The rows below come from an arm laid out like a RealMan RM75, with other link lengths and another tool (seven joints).
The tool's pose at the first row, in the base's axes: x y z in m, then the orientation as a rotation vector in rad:
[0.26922, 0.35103, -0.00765, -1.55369, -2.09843, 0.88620]
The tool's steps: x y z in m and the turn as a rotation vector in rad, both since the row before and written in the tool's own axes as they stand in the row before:
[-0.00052, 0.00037, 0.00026, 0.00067, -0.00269, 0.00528]
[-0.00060, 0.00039, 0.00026, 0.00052, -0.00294, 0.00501]
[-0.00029, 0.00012, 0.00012, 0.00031, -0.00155, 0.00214]
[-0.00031, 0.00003, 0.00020, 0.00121, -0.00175, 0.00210]
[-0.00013, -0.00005, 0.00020, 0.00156, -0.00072, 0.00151]
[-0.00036, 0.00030, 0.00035, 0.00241, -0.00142, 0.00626]
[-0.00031, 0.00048, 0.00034, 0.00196, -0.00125, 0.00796]
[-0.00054, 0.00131, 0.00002, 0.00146, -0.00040, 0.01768]
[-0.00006, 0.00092, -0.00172, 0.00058, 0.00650, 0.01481]
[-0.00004, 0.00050, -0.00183, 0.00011, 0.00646, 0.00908]
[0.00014, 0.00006, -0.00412, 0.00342, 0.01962, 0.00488]
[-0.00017, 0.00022, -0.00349, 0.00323, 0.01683, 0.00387]
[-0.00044, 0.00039, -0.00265, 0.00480, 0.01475, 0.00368]
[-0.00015, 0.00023, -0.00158, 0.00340, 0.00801, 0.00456]
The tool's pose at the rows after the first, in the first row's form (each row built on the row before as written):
[0.26948, 0.35054, -0.00806, -1.55925, -2.09662, 0.89120]
[0.26978, 0.34998, -0.00847, -1.56453, -2.09524, 0.89621]
[0.26988, 0.34969, -0.00862, -1.56670, -2.09478, 0.89872]
[0.26987, 0.34935, -0.00876, -1.56835, -2.09379, 0.90223]
[0.26975, 0.34916, -0.00886, -1.56926, -2.09217, 0.90486]
[0.26985, 0.34878, -0.00929, -1.57526, -2.08751, 0.91056]
[0.27007, 0.34847, -0.00984, -1.58351, -2.08202, 0.91626]
[0.27115, 0.34816, -0.01070, -1.60357, -2.07032, 0.92396]
[0.27292, 0.34870, -0.01009, -1.62160, -2.05631, 0.92305]
[0.27446, 0.34922, -0.00911, -1.63307, -2.04621, 0.91979]
[0.27711, 0.35044, -0.00620, -1.63961, -2.02745, 0.90488]
[0.27958, 0.35115, -0.00382, -1.64455, -2.01131, 0.89227]
[0.28170, 0.35137, -0.00214, -1.64804, -1.99547, 0.88305]
[0.28294, 0.35159, -0.00115, -1.65236, -1.98459, 0.87964]

